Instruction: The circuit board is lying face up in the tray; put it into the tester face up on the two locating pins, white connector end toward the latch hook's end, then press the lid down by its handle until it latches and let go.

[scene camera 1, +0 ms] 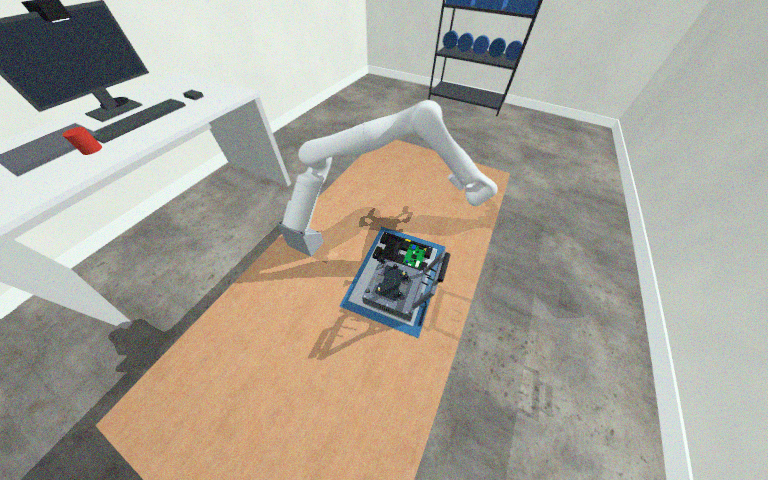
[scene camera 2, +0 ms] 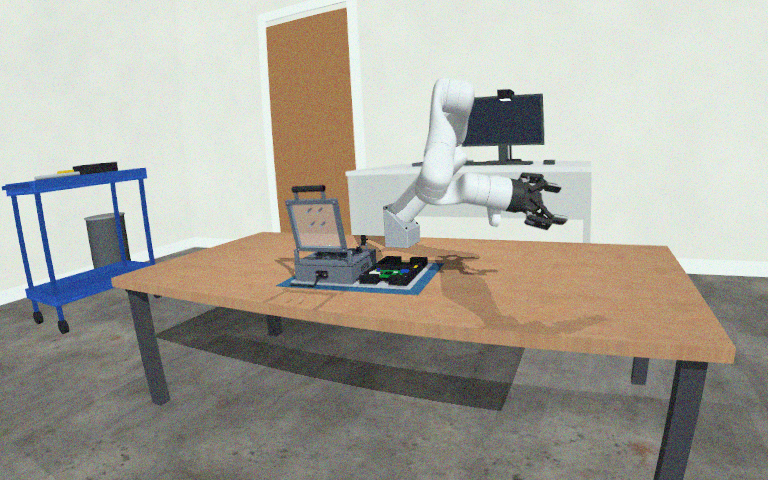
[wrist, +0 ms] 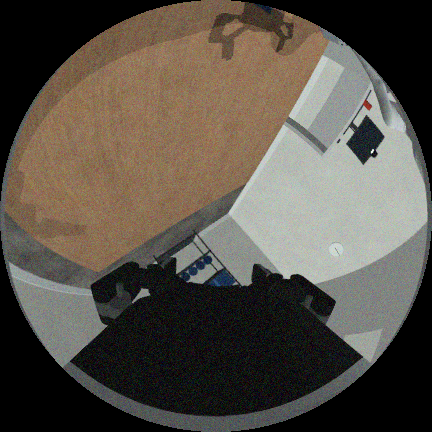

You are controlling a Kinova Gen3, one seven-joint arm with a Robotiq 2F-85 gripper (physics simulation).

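Frame: origin at the arm's base, x ahead, y left, z up, level; metres.
Where they show: gripper, fingertip midpoint: (scene camera 2: 563,204) (wrist: 214,269); arm's base, origin of the base link: (scene camera 1: 296,227) (scene camera 2: 401,214).
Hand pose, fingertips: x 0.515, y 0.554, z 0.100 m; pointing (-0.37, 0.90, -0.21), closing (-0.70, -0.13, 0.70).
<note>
Each offset is from my fingertips to the top centre of the thing. "*": to the spot under its first point. Level surfaces: height alone.
The green circuit board {dx -0.045, dy -0.453, dz -0.184 m} (scene camera 1: 415,255) (scene camera 2: 389,273) lies in the black tray {* dx -0.160, dy -0.451, dz -0.194 m} (scene camera 1: 388,247) (scene camera 2: 420,262), at the tray's end near the table's edge. The grey tester (scene camera 1: 387,301) (scene camera 2: 326,268) stands beside the tray. Its lid (scene camera 2: 289,226) is upright and open, with the black handle {dx +0.059, dy -0.626, dz +0.064 m} (scene camera 1: 444,267) (scene camera 2: 308,188) at its free end. The latch hook {dx -0.152, dy -0.564, dz -0.105 m} (scene camera 2: 363,240) shows small at the tester's far side. My gripper (scene camera 2: 560,203) (wrist: 214,269) is open and empty. It points sideways, away from the tester, high above the table. In scene camera 1 the arm hides it.
Tester and tray share a blue-edged mat {dz -0.210 m} (scene camera 1: 352,305) (scene camera 2: 421,289) on the wooden table {dz -0.212 m} (scene camera 1: 271,384) (scene camera 2: 594,283). A white desk (scene camera 1: 169,135) (scene camera 2: 566,169) with a monitor (scene camera 1: 67,53) (scene camera 2: 506,120) stands behind the arm. A blue cart (scene camera 2: 84,180) stands left in scene camera 2.
</note>
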